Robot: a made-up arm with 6 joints. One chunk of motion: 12 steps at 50 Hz.
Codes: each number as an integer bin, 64 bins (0 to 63) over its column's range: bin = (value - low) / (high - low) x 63, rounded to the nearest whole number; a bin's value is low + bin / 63 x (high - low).
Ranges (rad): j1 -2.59..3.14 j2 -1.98..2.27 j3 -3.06..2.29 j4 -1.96..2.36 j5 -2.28..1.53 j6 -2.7..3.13
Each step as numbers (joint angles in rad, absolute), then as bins.
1 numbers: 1.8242 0.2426 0.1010 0.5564 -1.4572 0.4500
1 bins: 49 33 37 37 14 34
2 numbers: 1.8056 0.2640 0.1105 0.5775 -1.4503 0.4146
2 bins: 48 33 37 37 14 34
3 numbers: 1.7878 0.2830 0.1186 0.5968 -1.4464 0.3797
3 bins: 48 34 37 37 14 33
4 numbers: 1.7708 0.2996 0.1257 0.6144 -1.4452 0.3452
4 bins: 48 34 38 38 14 33
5 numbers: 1.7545 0.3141 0.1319 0.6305 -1.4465 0.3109
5 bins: 48 34 38 38 14 33
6 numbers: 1.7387 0.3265 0.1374 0.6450 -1.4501 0.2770
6 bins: 48 34 38 38 14 32
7 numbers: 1.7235 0.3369 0.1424 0.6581 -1.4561 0.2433
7 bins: 47 34 38 38 14 32
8 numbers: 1.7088 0.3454 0.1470 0.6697 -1.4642 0.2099
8 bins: 47 34 38 38 13 31
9 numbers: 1.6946 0.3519 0.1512 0.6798 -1.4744 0.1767
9 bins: 47 35 38 38 13 31
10 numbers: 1.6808 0.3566 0.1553 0.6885 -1.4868 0.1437
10 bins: 47 35 38 39 13 31
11 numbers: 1.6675 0.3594 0.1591 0.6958 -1.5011 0.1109
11 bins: 47 35 38 39 13 30
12 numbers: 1.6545 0.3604 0.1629 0.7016 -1.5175 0.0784
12 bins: 47 35 38 39 13 30
